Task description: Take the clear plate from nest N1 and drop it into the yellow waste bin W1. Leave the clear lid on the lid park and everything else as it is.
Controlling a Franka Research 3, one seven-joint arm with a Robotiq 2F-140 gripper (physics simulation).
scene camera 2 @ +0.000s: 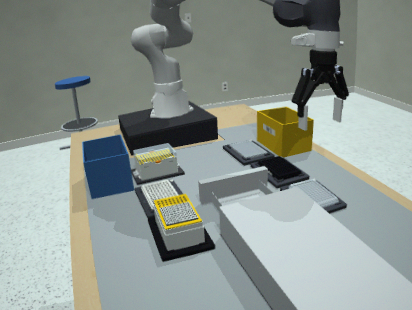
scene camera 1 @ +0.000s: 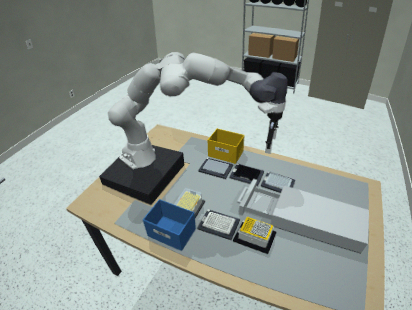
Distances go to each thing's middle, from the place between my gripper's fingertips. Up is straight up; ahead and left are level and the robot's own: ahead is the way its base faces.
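Labels:
My hand is 44 cm to the left of the yellow-topped rack (scene camera 2: 180, 225) and 13 cm short of it. I also find my hand 13 cm above the rack.

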